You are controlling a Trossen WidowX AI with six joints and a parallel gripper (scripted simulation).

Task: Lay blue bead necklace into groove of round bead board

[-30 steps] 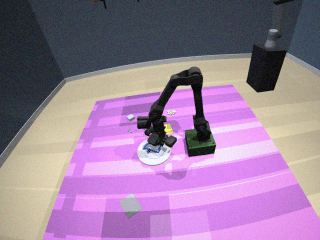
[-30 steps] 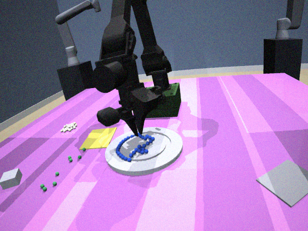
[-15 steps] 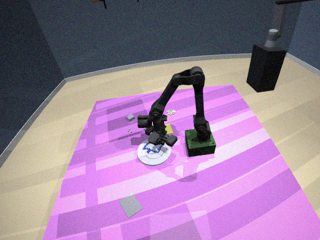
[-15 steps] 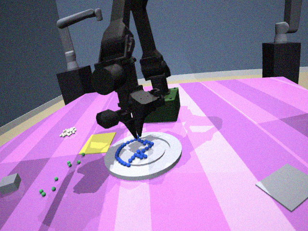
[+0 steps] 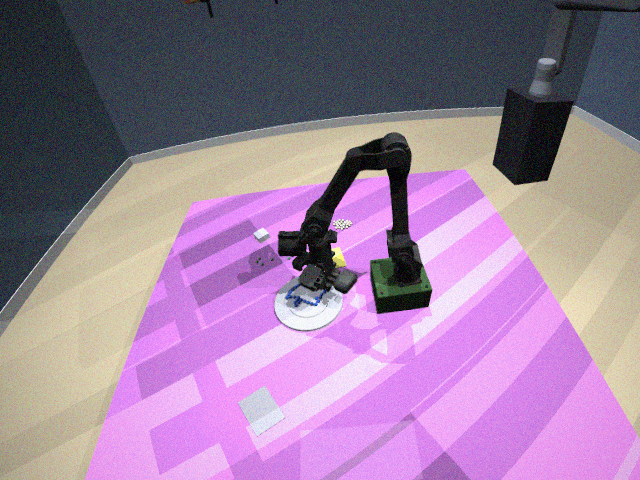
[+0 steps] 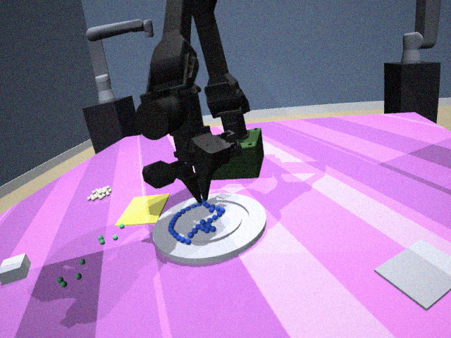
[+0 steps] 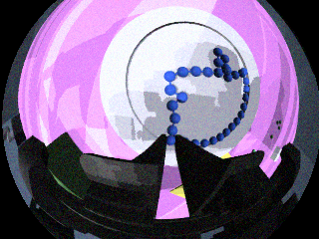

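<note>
My gripper tip is now 60 mm short of the round white bead board, 20 mm to the right of it and 10 mm above it. The rest, counted from my gripper tip: yellow sheet (140 mm to the right, 20 mm below, 10 mm behind); grey tile (330 mm to the left, 200 mm ahead, 20 mm below); cube (310 mm to the right, 210 mm ahead, 10 mm below).
</note>
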